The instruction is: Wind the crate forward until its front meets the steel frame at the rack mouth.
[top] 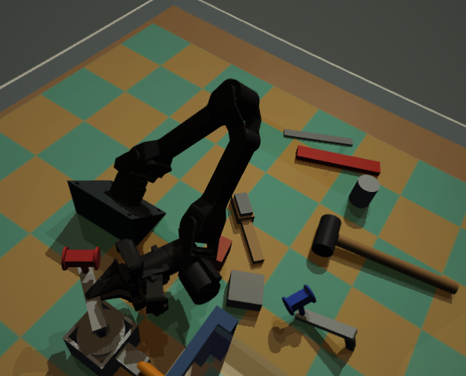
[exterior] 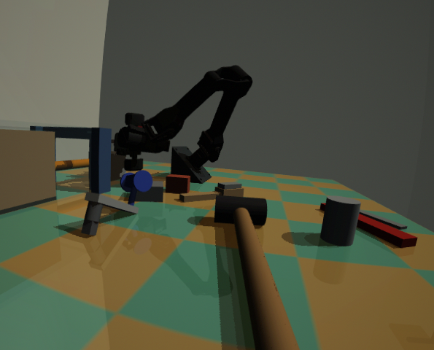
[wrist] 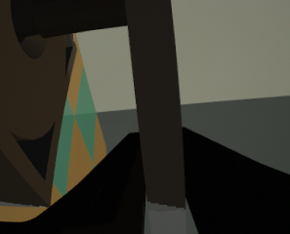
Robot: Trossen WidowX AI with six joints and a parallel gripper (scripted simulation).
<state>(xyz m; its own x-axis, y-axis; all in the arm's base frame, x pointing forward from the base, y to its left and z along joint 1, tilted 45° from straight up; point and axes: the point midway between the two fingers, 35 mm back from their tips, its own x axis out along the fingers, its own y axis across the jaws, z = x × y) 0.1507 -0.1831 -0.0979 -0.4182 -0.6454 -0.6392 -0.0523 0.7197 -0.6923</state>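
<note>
The red-knobbed winch handle lies 10 mm to the left of my gripper tip and 10 mm above it. Round my gripper tip: red cylindrical grip: 40 mm behind, 30 mm to the left, 40 mm above; then grey block: 200 mm ahead, 230 mm to the left, 110 mm below; then boxy winch: 30 mm ahead, 30 mm to the right, 90 mm below.
</note>
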